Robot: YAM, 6 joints.
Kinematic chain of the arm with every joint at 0, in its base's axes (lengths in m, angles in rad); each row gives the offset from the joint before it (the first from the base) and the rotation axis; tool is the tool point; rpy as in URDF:
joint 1: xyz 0 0 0.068 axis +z
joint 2: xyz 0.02 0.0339 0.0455 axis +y
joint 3: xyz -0.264 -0.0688 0 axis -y
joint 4: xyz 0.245 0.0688 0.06 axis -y
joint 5: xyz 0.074 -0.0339 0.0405 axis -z
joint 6: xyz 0.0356 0 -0.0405 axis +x
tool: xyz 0 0 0 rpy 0 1.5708 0
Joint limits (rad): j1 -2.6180..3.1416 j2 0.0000..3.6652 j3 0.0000..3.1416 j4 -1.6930..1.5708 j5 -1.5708..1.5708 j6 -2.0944..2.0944
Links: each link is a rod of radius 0.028 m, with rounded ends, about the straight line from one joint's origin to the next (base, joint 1, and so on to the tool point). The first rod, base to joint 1, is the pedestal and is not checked.
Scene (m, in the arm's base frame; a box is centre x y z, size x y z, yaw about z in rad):
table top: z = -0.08
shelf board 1: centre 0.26 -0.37 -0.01 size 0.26 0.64 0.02 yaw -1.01
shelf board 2: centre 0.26 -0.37 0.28 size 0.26 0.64 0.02 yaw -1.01
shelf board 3: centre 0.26 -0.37 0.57 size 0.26 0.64 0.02 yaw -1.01
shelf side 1: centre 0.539 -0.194 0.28 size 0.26 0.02 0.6 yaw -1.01
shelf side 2: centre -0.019 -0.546 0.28 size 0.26 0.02 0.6 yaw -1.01
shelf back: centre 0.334 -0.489 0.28 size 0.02 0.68 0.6 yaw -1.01
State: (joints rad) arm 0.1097 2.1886 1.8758 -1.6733 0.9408 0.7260
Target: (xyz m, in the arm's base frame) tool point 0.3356 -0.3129 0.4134
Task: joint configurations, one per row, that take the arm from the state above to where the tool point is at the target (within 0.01 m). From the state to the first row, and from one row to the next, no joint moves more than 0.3 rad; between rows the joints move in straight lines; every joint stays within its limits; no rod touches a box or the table.
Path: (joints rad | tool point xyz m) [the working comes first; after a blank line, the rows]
Joints at the target: -0.6887 2.1898 2.5487 -1.0024 0.9192 0.7260
Straight joint move there: touches shelf board 2, shelf side 1.

1: -0.0620 1.9598 1.8531 -1.6470 0.9004 0.7260 | 0.3502 -0.0497 0.2968
2: -0.2337 1.7310 1.8305 -1.6206 0.8600 0.7260 | 0.2902 -0.0968 0.3611
3: -0.4054 1.5022 1.8078 -1.5943 0.8195 0.7260 | 0.2148 -0.1205 0.4134
4: -0.4999 1.7314 2.0548 -1.3970 0.8527 0.7260 | 0.2697 -0.1778 0.4232
5: -0.5943 1.9606 2.3017 -1.1997 0.8860 0.7260 | 0.3112 -0.2436 0.4231
6: -0.6887 2.1898 2.5487 -1.0024 0.9192 0.7260 | 0.3356 -0.3129 0.4134

